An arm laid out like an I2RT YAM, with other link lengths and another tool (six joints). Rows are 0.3 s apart.
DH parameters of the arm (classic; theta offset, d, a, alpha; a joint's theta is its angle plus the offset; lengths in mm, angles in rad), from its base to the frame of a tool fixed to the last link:
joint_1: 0 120.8 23.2 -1.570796
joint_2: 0 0 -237.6 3.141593
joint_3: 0.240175 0 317.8 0
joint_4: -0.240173 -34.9 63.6 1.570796
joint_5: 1.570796 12.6 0 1.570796
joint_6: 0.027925 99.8 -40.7 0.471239
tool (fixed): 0 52.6 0 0
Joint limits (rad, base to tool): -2.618..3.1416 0..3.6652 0..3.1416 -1.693..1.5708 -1.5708..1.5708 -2.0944..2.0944
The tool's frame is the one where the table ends.
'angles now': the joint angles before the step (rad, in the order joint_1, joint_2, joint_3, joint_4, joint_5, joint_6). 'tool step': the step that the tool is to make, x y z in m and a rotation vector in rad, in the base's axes. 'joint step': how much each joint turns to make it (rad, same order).
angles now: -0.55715, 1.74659, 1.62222, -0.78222, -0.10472, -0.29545
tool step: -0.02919, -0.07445, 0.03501, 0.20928, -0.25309, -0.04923
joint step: -0.24260, 0.00306, 0.00000, 0.08890, -0.36925, 0.06638
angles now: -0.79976, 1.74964, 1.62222, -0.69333, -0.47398, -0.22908
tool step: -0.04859, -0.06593, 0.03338, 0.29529, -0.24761, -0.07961
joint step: -0.21897, 0.02366, 0.00001, 0.07134, -0.36660, 0.20830
